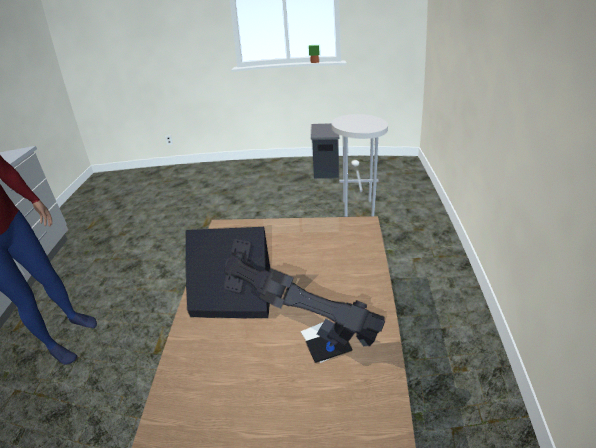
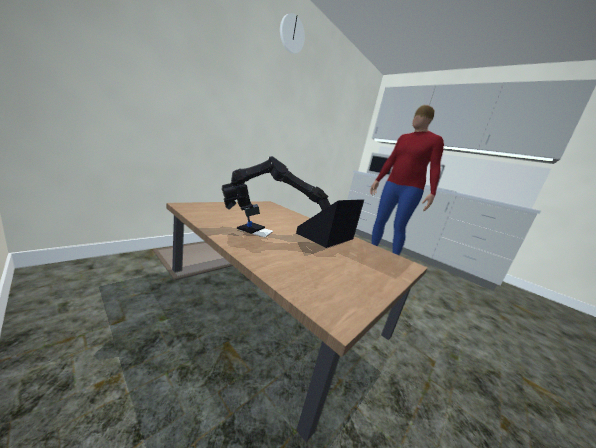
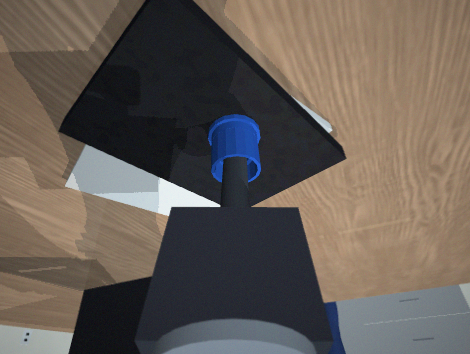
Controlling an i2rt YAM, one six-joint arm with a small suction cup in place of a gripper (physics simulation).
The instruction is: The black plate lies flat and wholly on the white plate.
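Places are measured from the arm's base along level axes (x ahead, y left, z up), in centimetres.
Pixels of known places: end effector, tool point: (image 1: 328, 349) (image 2: 250, 227) (image 3: 235, 133); arm's base, origin of the base link: (image 1: 237, 265) (image 2: 328, 212).
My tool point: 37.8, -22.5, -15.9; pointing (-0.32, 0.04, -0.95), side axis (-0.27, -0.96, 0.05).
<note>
For each thing: its top centre in the pictures, then the offset to it from my tool point, as dx, dy, dz. Level surfaces: height alone.
- black plate, middle of its top: (image 3: 215, 146) (image 1: 328, 345) (image 2: 251, 226) +0.0, +1.2, +0.7
- white plate, middle of its top: (image 3: 185, 160) (image 1: 324, 340) (image 2: 256, 230) -1.9, +4.1, -0.4
- wooden table, its level: dz -1.0
The black plate (image 1: 318, 353) (image 2: 251, 228) (image 3: 170, 76) is a thin square. It lies askew over the white plate (image 1: 310, 332) (image 2: 265, 233) (image 3: 109, 178), on the right side of the wooden table (image 1: 269, 386) (image 2: 327, 284) (image 3: 380, 114). The white plate sticks out on one side, and a thin sliver of it shows at the opposite edge. My blue suction cup (image 1: 330, 345) (image 2: 249, 223) (image 3: 233, 146) presses on the black plate's top face near one corner and holds it. I cannot tell whether the plate is raised off the white one.
The arm's black base box (image 1: 206, 279) (image 2: 332, 224) stands at the table's far left. A person (image 1: 18, 241) (image 2: 409, 178) stands beside grey cabinets (image 2: 481, 231). A round stool (image 1: 359, 126) and a dark bin (image 1: 325, 149) stand on the floor behind the table.
</note>
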